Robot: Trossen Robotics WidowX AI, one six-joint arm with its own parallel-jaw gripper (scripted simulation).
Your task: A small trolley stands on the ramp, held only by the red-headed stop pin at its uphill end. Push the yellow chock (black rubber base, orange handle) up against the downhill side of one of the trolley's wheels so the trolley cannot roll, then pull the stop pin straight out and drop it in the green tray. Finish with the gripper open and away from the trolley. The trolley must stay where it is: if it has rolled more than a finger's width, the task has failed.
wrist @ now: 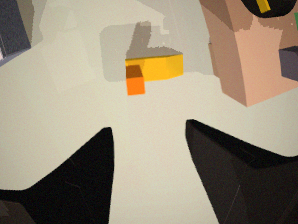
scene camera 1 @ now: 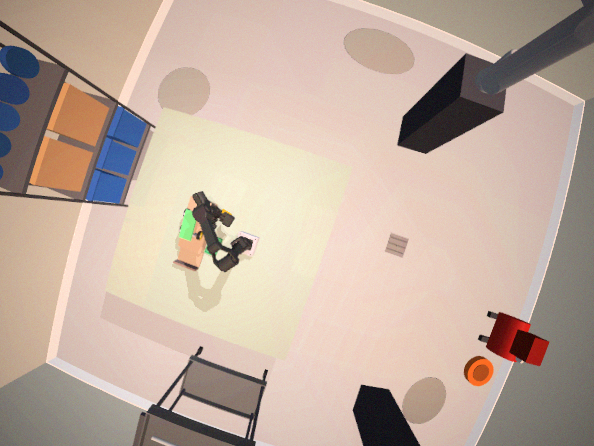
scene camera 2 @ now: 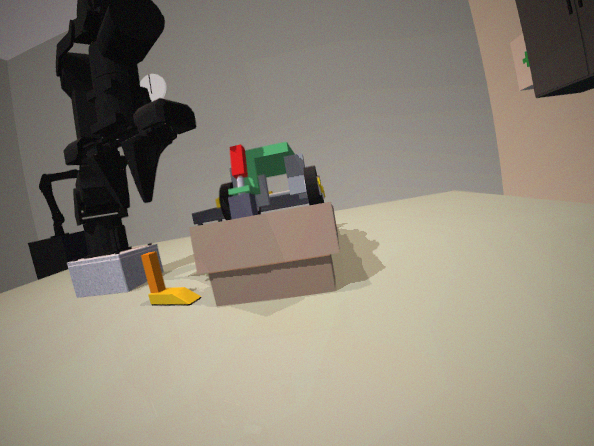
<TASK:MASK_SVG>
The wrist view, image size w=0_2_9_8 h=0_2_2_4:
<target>my gripper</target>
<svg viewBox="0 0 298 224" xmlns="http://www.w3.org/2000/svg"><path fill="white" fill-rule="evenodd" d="M112 127L104 127L101 131L98 131L92 139L86 141L78 151L69 156L69 159L61 163L56 169L53 169L53 172L45 176L44 179L33 184L31 188L24 190L0 189L0 224L109 224L110 202L112 202L110 196L112 196L114 173ZM186 120L185 137L186 141L188 141L190 156L192 156L193 163L196 164L194 168L196 168L198 175L200 175L202 184L204 184L202 186L204 186L206 194L208 194L209 200L212 202L210 205L213 206L214 213L216 213L216 218L220 224L298 224L298 155L294 157L277 155L277 153L266 151L265 148L255 147L255 145L246 143L246 141L235 139L229 133L218 131L218 129L209 127L208 124L201 123L201 121L196 119Z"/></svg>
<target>yellow chock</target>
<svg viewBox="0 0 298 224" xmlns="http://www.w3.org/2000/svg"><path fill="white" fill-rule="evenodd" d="M182 55L178 53L178 55L125 59L128 96L145 95L145 81L170 79L170 77L184 75Z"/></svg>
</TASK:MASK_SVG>
